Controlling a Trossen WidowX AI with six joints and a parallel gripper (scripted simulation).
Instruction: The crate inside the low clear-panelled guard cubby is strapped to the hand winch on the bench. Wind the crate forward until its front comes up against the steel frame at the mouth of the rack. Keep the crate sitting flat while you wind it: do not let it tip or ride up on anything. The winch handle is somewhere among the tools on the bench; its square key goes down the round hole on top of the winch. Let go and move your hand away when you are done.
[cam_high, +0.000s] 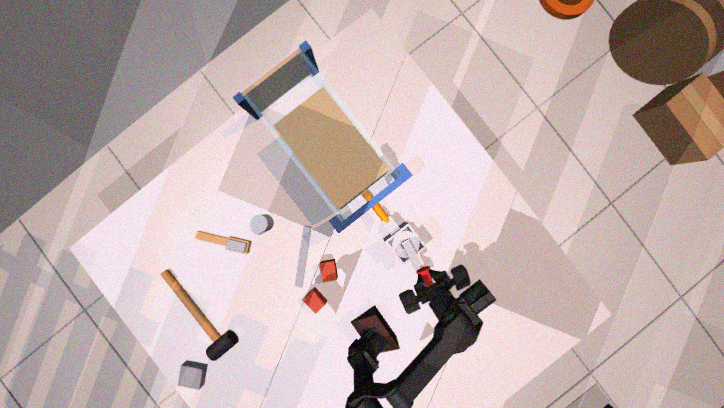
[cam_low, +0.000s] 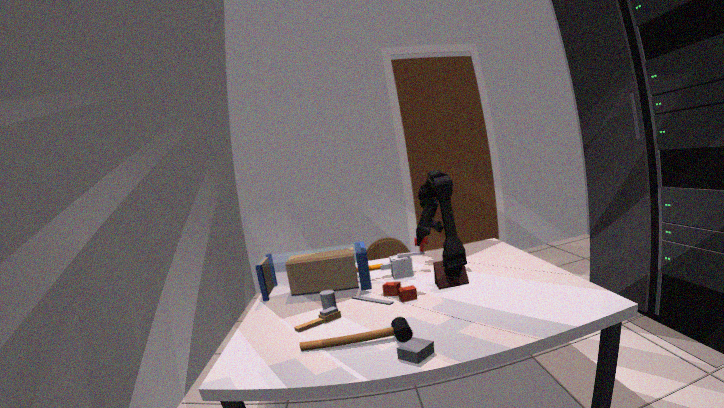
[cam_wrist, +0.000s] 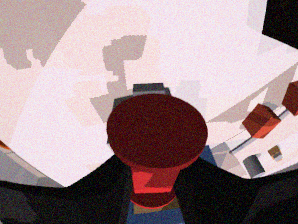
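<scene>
Now: gripper tip 20 mm short of the grey crank bar and 30 mm above it. Also, from my gripper tip: grey winch (70 mm ahead, 20 mm to the right, 100 mm below); then red knob (20 mm behind); then blue steel frame (240 mm ahead, 30 mm to the right, 20 mm below).
</scene>
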